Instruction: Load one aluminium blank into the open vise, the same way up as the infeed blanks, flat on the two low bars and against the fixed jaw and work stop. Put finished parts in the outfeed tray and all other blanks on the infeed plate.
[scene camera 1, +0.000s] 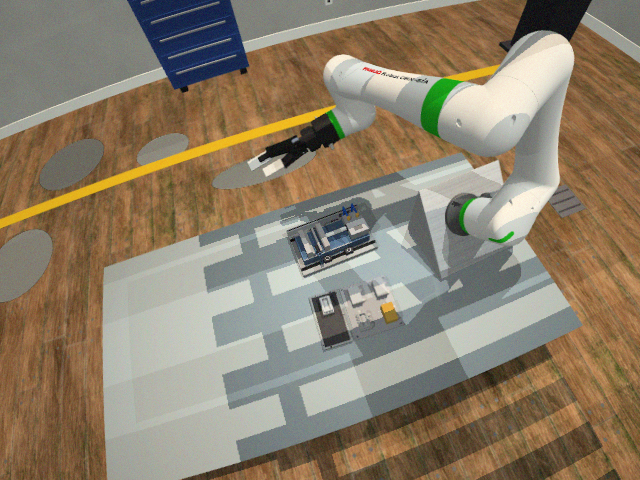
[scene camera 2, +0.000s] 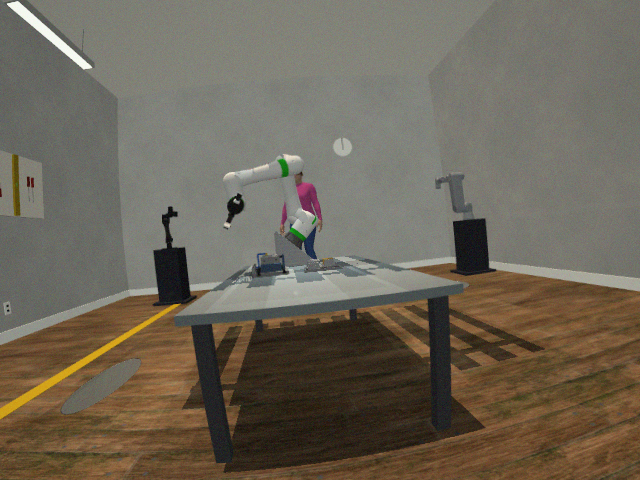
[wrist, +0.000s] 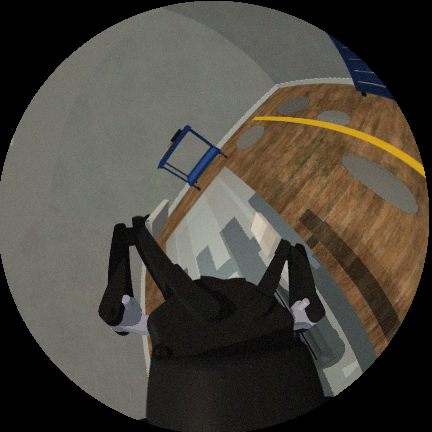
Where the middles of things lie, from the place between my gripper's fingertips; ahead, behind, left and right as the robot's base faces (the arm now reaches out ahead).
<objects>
My gripper is now 44 cm to the right of the dark outfeed tray (scene camera 1: 334, 332), 32 cm above it and 9 cm past it.
</objects>
